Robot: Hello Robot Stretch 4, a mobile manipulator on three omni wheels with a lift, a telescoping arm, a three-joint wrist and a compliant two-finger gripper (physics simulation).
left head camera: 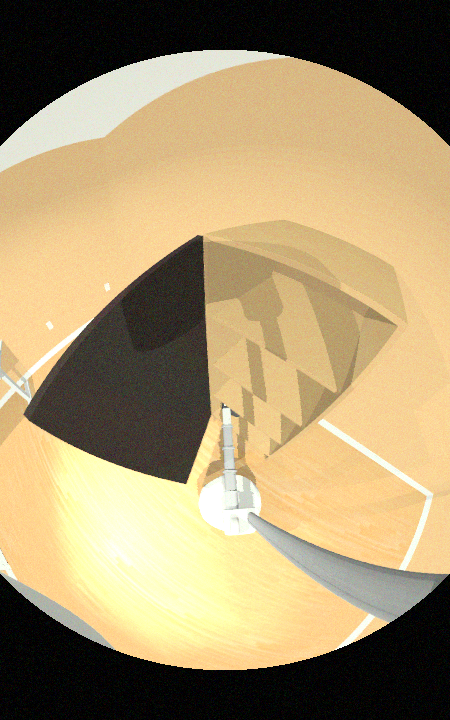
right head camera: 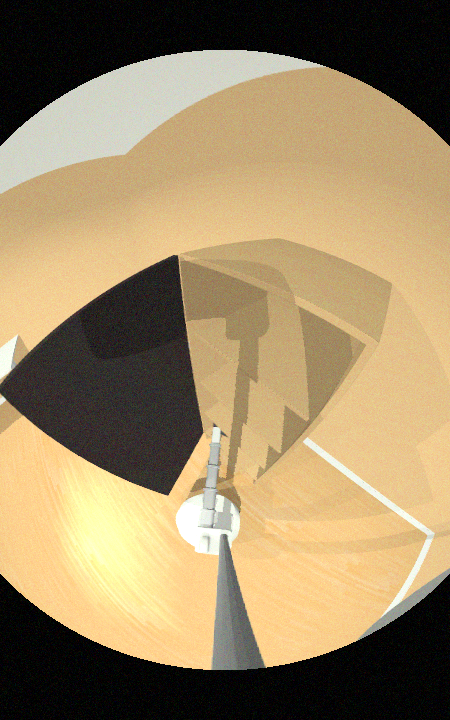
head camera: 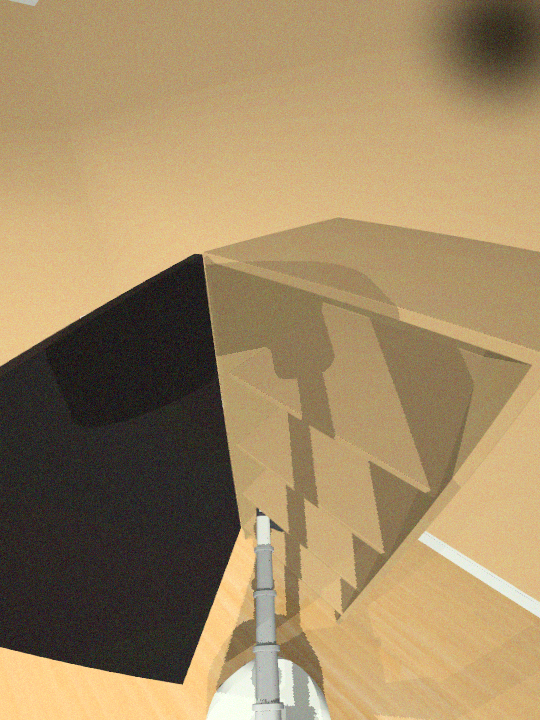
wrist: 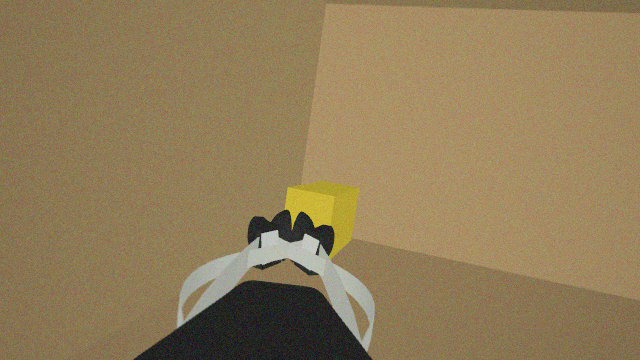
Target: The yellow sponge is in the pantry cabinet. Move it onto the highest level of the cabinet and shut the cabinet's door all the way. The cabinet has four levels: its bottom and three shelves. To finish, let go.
Scene:
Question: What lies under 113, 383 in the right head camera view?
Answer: A pantry cabinet door.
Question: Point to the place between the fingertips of my gripper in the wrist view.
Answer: At 292, 230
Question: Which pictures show the yellow sponge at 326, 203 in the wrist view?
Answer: The wrist view only.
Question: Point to a pantry cabinet door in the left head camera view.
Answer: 132, 388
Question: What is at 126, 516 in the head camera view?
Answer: A pantry cabinet door.

